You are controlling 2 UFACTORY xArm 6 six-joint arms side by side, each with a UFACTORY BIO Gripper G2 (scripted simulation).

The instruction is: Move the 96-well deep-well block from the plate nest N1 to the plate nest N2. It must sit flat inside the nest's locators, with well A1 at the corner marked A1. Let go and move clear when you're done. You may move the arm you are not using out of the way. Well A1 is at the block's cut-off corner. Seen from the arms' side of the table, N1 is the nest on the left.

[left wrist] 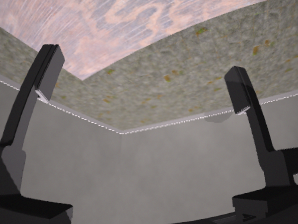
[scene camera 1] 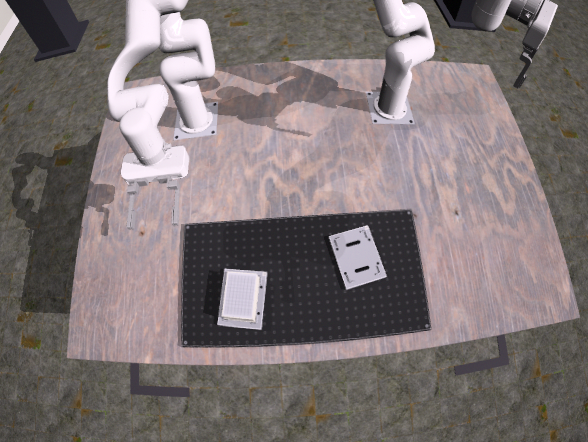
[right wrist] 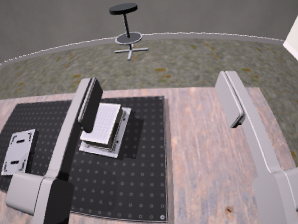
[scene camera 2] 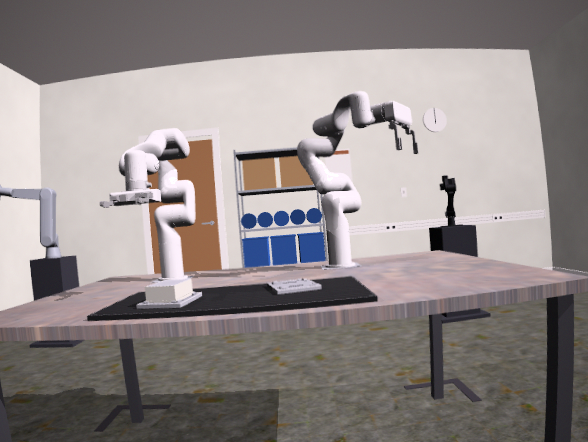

Scene:
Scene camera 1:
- my right gripper: 152, 226
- white deep-well block: 241, 291

